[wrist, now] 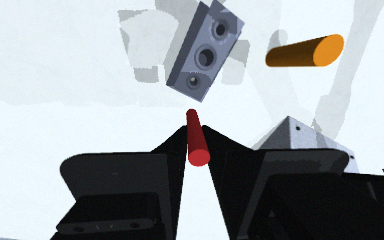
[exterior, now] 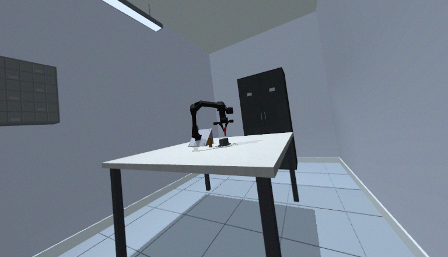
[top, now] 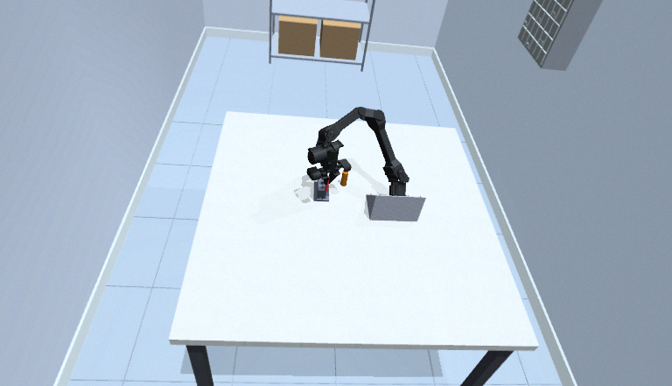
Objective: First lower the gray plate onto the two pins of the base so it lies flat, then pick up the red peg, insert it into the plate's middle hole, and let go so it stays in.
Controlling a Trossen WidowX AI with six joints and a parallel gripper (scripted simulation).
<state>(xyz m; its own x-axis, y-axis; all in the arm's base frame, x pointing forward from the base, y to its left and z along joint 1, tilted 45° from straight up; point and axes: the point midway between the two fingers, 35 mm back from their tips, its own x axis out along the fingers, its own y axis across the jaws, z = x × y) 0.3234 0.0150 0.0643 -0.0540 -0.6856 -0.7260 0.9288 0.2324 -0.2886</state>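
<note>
Now: the flat base 11 cm below my gripper tip, 6 cm to the right of it and 1 cm ahead of it. Round my gripper tip: orange cylinder (12 cm to the right, 10 cm behind, 8 cm below); red peg (right at my gripper tip).
</note>
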